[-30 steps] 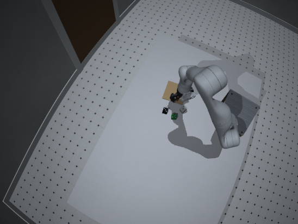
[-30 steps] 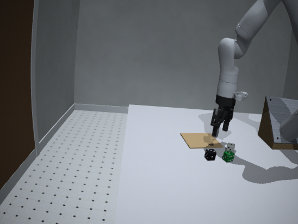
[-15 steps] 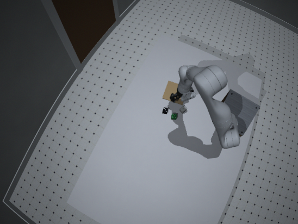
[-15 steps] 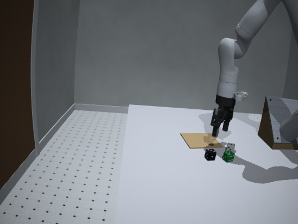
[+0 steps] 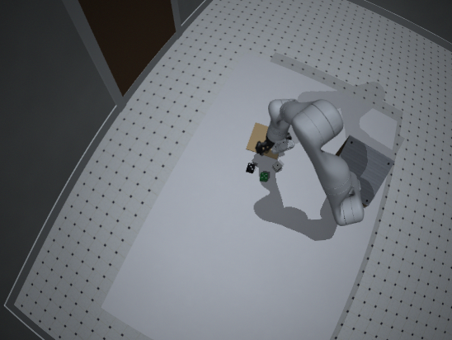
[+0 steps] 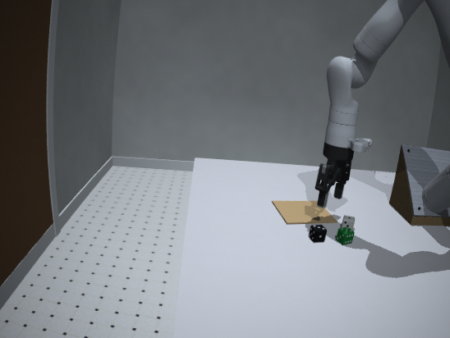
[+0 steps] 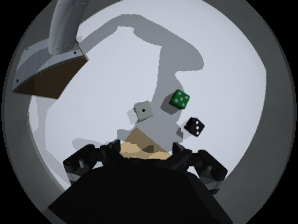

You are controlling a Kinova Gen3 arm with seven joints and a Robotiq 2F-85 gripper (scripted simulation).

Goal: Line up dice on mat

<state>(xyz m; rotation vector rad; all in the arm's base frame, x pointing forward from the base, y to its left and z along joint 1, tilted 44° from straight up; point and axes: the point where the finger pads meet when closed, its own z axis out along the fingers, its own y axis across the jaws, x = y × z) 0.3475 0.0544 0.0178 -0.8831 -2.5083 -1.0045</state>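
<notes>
My hand is 40 mm short of the black die, 100 mm to the right of it and 50 mm above it. From my hand the other things lie so: green die 20 mm behind, 100 mm to the left, 50 mm below; white die 50 mm behind, 30 mm to the left, 50 mm below; tan mat 50 mm ahead, 60 mm to the right, 60 mm below.
</notes>
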